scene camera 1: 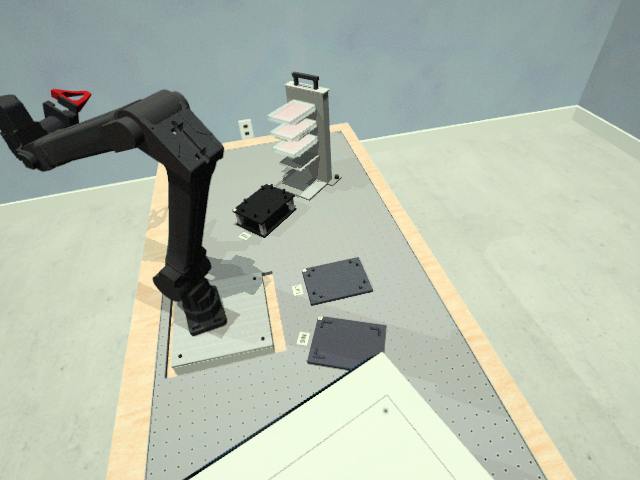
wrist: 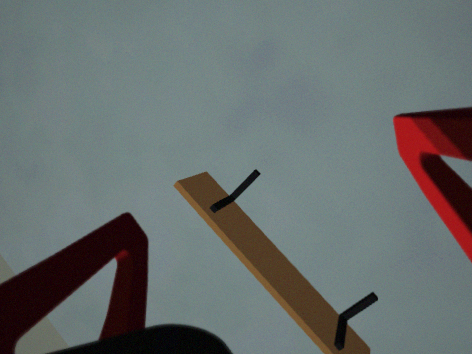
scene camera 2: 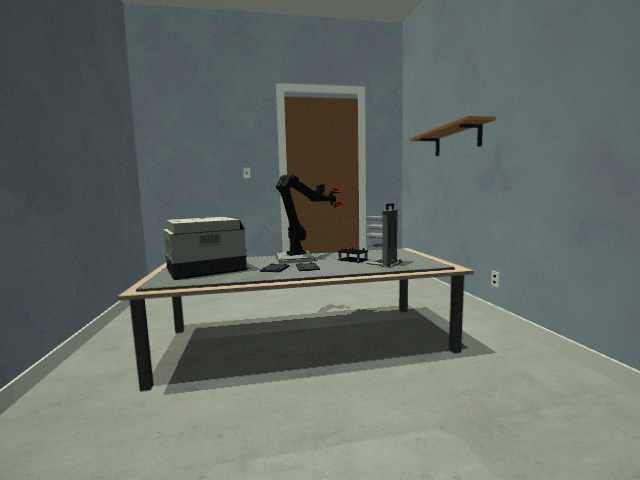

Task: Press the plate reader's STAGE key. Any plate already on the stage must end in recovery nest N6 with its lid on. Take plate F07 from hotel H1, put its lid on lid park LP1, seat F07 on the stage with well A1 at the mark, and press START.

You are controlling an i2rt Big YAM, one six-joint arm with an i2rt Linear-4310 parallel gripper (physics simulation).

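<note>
My gripper is open and empty, with red fingers wide apart, high above the table. The plate reader is a pale box with a dark base; its keys and stage cannot be made out. Hotel H1 is an upright grey tower holding three pinkish plates, the top one highest; which is F07 cannot be read. Lid park LP1 is a dark slab with small pegs and bears no lid. Nest N6 is a dark slab with corner brackets and bears no plate; the reader hides one corner in scene camera 1.
A raised black stand with pegs on top stands between the arm's base plate and the hotel. A wooden wall shelf with black brackets hangs on the wall beyond the table's hotel end.
</note>
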